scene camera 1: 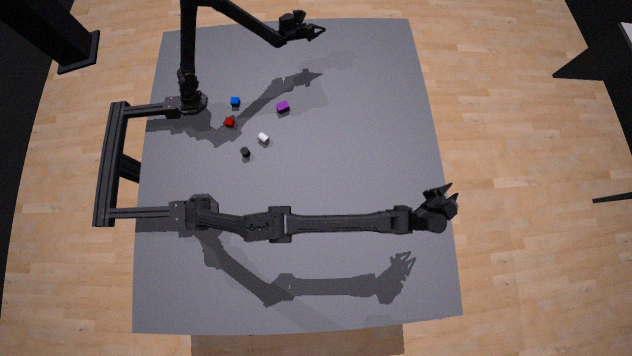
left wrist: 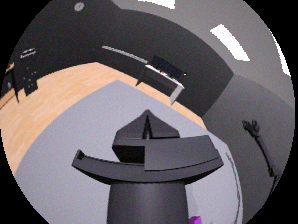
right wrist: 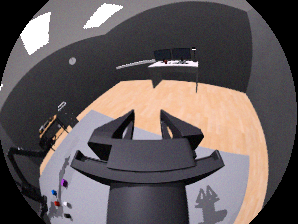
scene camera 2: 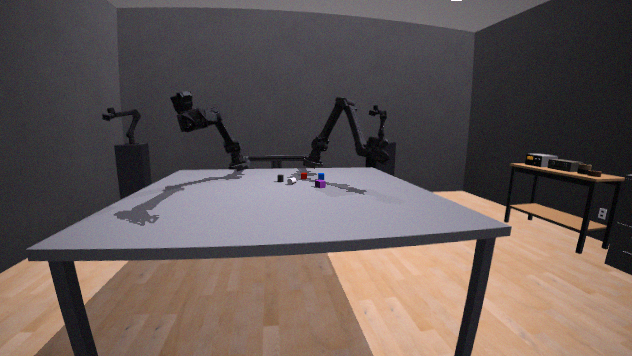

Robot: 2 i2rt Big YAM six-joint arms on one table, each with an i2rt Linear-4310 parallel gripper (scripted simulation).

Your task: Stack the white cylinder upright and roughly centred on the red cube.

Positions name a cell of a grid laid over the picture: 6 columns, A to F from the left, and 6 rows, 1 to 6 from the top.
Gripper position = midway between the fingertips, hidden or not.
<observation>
In view: the left gripper (left wrist: C4) and the right gripper (right wrist: C4).
</observation>
